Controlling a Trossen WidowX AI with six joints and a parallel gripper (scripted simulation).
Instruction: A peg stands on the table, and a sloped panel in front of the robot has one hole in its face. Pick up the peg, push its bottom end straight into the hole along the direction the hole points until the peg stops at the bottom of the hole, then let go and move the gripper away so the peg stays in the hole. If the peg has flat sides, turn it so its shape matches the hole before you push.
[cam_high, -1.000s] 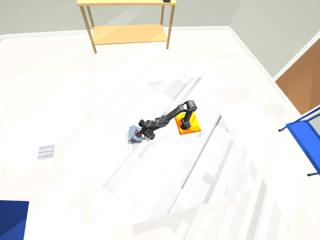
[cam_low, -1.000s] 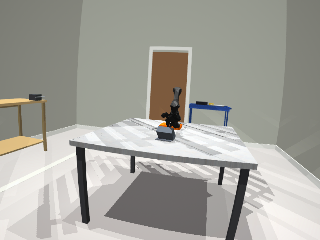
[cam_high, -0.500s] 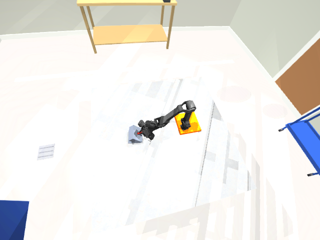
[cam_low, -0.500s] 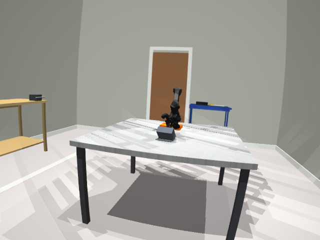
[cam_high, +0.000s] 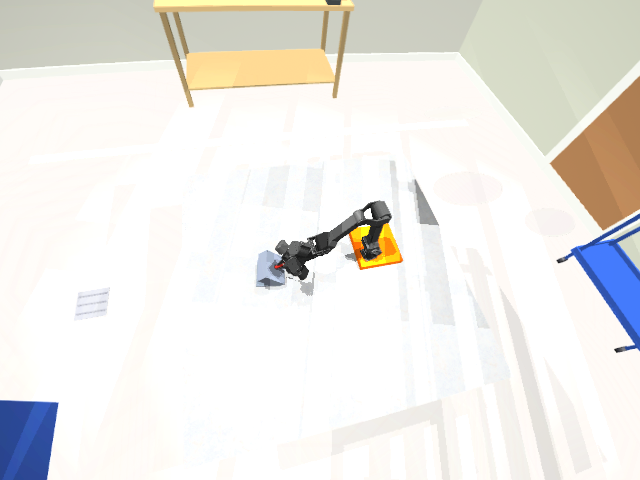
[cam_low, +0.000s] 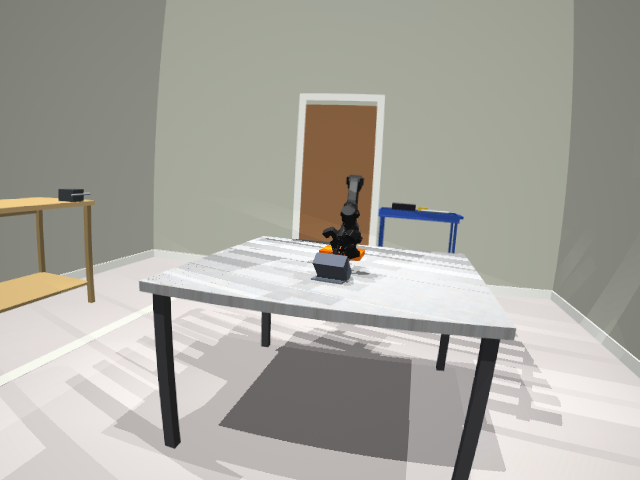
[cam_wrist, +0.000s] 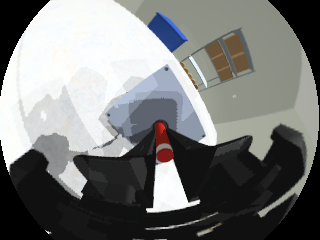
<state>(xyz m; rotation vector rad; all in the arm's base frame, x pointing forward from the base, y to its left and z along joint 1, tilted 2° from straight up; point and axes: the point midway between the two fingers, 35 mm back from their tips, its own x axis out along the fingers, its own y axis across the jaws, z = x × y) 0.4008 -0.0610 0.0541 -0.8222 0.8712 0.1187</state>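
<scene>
Right now my gripper tip is 10 mm past the red peg and 10 mm below it. The rest, counted from my gripper tip: sloped panel 30 mm ahead, 10 mm to the right, 30 mm below.
</scene>
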